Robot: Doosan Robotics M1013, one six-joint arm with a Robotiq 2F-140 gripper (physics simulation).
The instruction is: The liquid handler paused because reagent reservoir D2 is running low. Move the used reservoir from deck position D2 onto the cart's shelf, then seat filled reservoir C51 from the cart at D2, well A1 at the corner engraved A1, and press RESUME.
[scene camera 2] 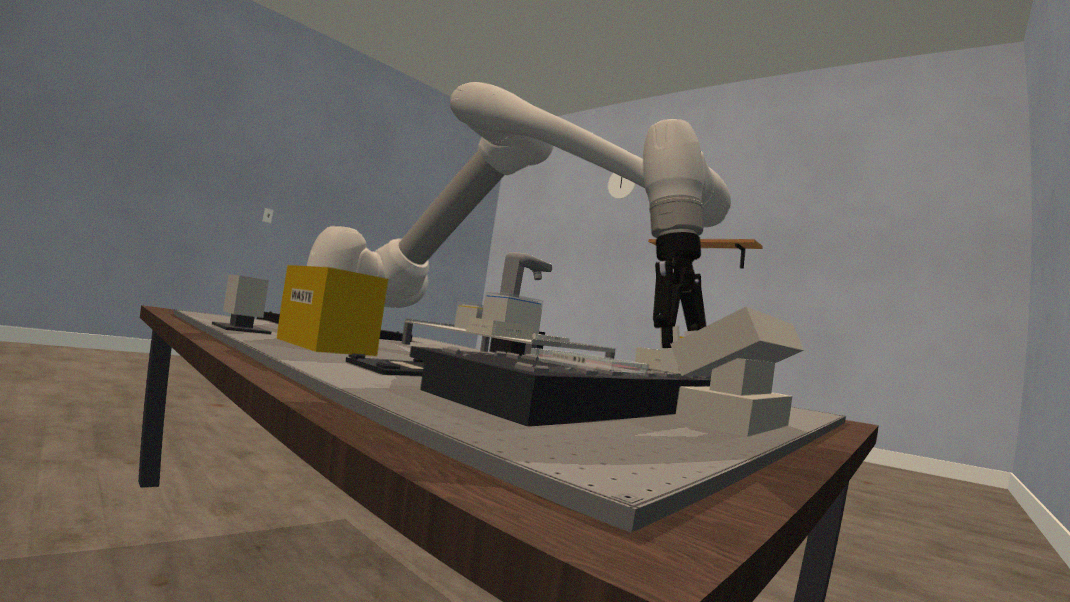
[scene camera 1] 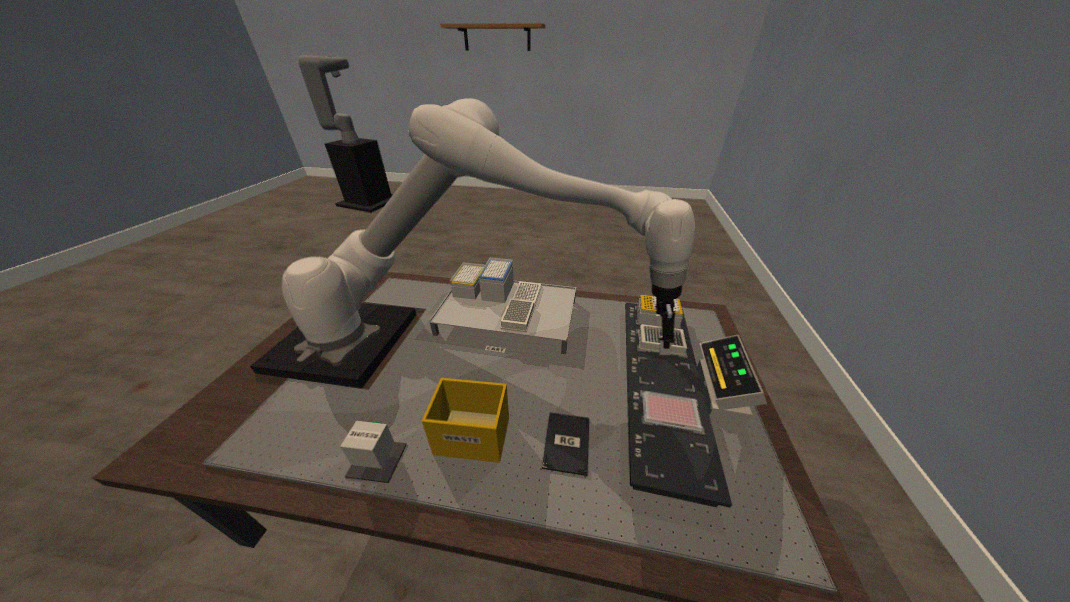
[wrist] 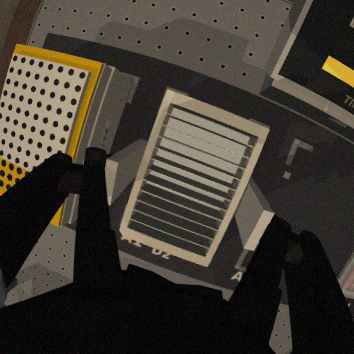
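Where they show: gripper, fingertip midpoint: [scene camera 1: 662,342] [wrist: 190,171]; arm's base, link origin: [scene camera 1: 340,340].
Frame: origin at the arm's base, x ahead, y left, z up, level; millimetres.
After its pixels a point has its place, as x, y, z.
The used reservoir [scene camera 1: 650,336] @(918, 326, 52) [wrist: 195,180] @(953, 331, 34), a pale frame with parallel troughs, sits at D2 on the black deck [scene camera 1: 677,462] @(1018, -36, 27) [scene camera 2: 478,390] @(1037, -86, -1) [wrist: 320,185] @(1013, 222, 27). "A1 D2" is engraved beside its near end in the wrist view. My gripper [scene camera 1: 667,345] @(957, 339, 29) [scene camera 2: 678,338] [wrist: 190,171] @(957, 339, 29) is open and points down over D2. Its pads stand at the reservoir's two long sides, with nothing gripped; contact cannot be told. On the cart [scene camera 1: 549,320] @(604, 297, 40) [scene camera 2: 441,325] @(310, 218, 41) lie two low pale pieces, a front one [scene camera 1: 517,314] @(510, 254, 69) and a rear one [scene camera 1: 527,291] @(480, 405, 54); no C51 label is readable. The RESUME button [scene camera 1: 366,434] @(387, -256, 84) [scene camera 2: 246,296] @(419, -259, 46) stands at the front left.
A yellow-rimmed tip rack [scene camera 1: 647,303] @(889, 444, 87) [wrist: 42,105] @(953, 453, 91) stands beside D2. A pink plate [scene camera 1: 671,411] @(996, 83, 40) sits at D4. The status display [scene camera 1: 731,370] @(1118, 220, 96) [scene camera 2: 737,342] @(1166, 146, 80) stands beside the deck. Two taller boxes [scene camera 1: 467,280] @(294, 314, 110) [scene camera 1: 496,280] @(403, 323, 132) are on the cart. The WASTE bin [scene camera 1: 467,438] @(585, -177, 68) [scene camera 2: 329,310] @(645, -146, 47) and RG pad [scene camera 1: 566,456] @(788, -92, -12) are forward.
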